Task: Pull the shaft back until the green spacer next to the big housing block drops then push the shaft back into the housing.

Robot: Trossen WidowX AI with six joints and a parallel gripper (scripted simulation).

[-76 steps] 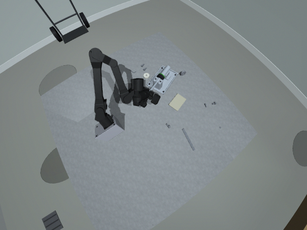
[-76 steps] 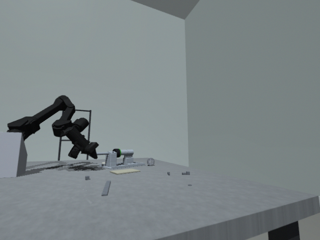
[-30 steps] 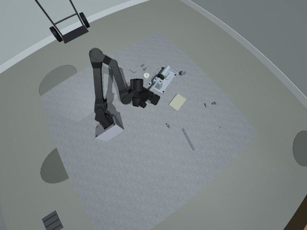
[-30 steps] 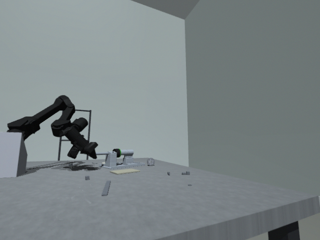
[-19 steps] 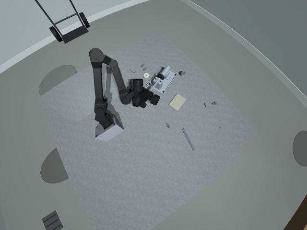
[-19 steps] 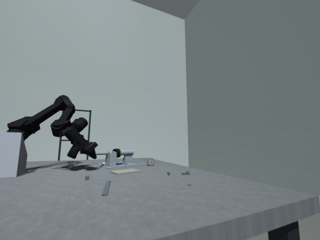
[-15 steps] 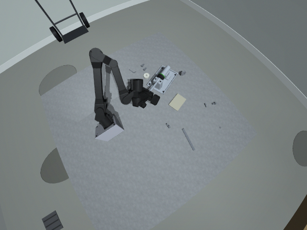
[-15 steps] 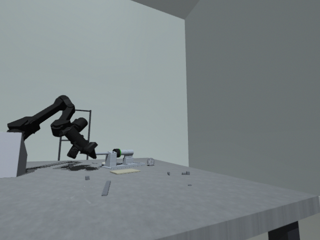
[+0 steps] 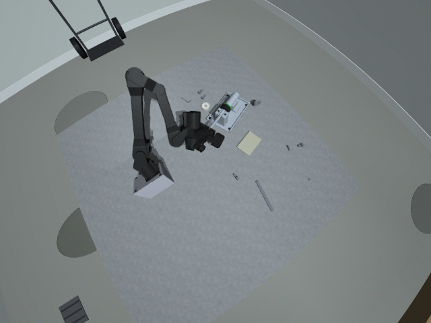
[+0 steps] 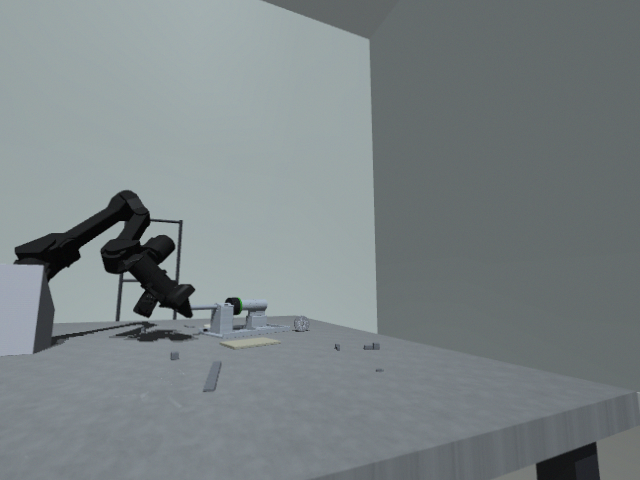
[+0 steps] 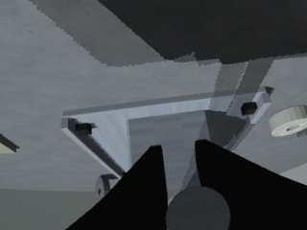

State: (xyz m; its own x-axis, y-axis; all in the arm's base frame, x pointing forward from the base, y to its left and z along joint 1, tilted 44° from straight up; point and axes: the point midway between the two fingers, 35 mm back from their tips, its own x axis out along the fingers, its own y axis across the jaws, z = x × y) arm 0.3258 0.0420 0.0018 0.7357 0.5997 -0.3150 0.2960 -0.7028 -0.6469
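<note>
My gripper tip is now 5 cm short of the grey shaft, 2 cm to the right of it and 2 cm below it. Round my gripper tip: green spacer 14 cm ahead, 4 cm to the left, 2 cm above; then white ring 9 cm ahead, 16 cm to the left, 5 cm below; then dark spacer 11 cm ahead, 3 cm to the left, 2 cm above.
</note>
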